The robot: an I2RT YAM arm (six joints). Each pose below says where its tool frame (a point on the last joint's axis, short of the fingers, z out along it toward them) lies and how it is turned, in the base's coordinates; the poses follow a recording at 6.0 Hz.
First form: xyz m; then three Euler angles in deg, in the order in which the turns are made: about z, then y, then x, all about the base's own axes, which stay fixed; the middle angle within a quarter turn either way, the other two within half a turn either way.
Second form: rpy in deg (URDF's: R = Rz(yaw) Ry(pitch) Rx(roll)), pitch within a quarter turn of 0, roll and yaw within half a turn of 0; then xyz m. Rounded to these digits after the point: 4 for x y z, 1 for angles.
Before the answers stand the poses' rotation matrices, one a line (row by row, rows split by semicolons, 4 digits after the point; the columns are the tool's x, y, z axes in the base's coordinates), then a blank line. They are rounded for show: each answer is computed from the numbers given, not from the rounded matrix.
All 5 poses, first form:
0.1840 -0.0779 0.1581 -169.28 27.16 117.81
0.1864 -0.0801 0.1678 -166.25 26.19 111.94
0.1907 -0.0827 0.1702 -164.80 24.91 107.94
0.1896 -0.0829 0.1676 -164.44 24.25 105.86
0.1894 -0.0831 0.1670 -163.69 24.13 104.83
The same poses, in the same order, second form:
-0.8742 0.1655 0.4565; -0.3099 0.5335 -0.7870; -0.3738 -0.8294 -0.4151
-0.8716 0.2133 0.4413; -0.3088 0.4602 -0.8323; -0.3806 -0.8618 -0.3353
-0.8752 0.2378 0.4212; -0.3059 0.4023 -0.8629; -0.3746 -0.8841 -0.2794
-0.8783 0.2446 0.4107; -0.3073 0.3693 -0.8771; -0.3662 -0.8966 -0.2492
-0.8759 0.2563 0.4088; -0.3074 0.3566 -0.8822; -0.3719 -0.8984 -0.2336

-116.6 21.9 -160.5 0.1840 -0.0779 0.1581
-111.3 22.4 -160.5 0.1864 -0.0801 0.1678
-107.5 22.0 -160.7 0.1907 -0.0827 0.1702
-105.5 21.5 -160.7 0.1896 -0.0829 0.1676
-104.6 21.8 -160.7 0.1894 -0.0831 0.1670

